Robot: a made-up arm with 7 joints. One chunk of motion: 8 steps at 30 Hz.
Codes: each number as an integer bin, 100 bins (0 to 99) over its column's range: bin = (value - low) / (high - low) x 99, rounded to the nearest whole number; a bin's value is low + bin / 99 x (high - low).
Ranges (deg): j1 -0.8..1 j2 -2.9..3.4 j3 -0.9..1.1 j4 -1.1..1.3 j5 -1.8..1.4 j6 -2..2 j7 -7.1..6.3
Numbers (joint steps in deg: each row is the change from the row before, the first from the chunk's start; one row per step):
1: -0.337 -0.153 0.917 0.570 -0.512 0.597 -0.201
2: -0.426 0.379 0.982 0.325 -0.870 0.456 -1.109
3: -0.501 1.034 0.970 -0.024 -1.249 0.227 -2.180
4: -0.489 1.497 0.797 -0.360 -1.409 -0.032 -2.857
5: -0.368 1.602 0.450 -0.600 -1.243 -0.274 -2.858
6: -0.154 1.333 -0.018 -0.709 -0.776 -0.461 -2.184
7: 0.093 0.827 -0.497 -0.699 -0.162 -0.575 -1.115
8: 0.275 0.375 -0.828 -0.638 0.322 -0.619 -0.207
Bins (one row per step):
1: 25 43 90 69 40 64 51
2: 21 52 93 59 29 61 44
3: 16 62 93 44 17 55 36
4: 17 69 84 31 12 49 31
5: 24 71 67 21 17 43 31
6: 36 67 44 16 32 38 36
7: 49 59 20 17 51 35 44
8: 59 51 4 19 66 34 51

